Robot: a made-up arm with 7 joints.
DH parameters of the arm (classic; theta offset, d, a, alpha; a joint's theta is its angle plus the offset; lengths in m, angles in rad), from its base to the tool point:
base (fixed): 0 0 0 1.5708
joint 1: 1.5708 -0.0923 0 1.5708
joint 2: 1.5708 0 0 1.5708
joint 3: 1.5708 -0.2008 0 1.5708
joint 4: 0 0 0 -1.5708
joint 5: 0 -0.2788 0 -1.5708
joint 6: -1.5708 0 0 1.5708
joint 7: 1.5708 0 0 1.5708
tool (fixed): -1.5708 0 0 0
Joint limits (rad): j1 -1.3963..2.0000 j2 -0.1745..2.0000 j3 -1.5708..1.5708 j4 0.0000..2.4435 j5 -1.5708..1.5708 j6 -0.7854..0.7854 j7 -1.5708..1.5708
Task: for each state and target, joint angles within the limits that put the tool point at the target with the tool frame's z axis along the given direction. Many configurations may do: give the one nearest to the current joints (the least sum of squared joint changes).
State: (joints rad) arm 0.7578 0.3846 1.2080 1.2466 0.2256 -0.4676 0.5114
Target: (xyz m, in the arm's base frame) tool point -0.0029 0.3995 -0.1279 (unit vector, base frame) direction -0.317 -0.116 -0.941
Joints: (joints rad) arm -0.0227 0.1862 1.5708 1.6361 0.8690 -0.7854 1.0556
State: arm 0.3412 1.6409 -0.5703 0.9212 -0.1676 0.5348 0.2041
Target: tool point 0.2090 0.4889 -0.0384 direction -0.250 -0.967 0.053
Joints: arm 0.5278 1.4436 -0.4950 0.7170 -0.2341 0.5242 0.0699
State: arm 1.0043 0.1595 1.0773 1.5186 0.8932 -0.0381 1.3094
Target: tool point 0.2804 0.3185 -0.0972 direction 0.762 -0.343 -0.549
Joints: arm 1.1332 -0.1666 1.4581 1.3804 1.4170 -0.0472 1.5538
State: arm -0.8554 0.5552 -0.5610 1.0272 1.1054 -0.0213 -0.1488
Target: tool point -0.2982 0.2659 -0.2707 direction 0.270 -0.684 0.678
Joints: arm -1.2996 0.7125 -0.5211 0.8453 1.0583 -0.3163 -0.5505
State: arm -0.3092 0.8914 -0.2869 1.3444 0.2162 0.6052 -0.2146
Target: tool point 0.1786 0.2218 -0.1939 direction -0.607 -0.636 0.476
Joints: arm -0.6819 0.8378 0.2203 1.8586 0.1538 0.7529 -0.3663
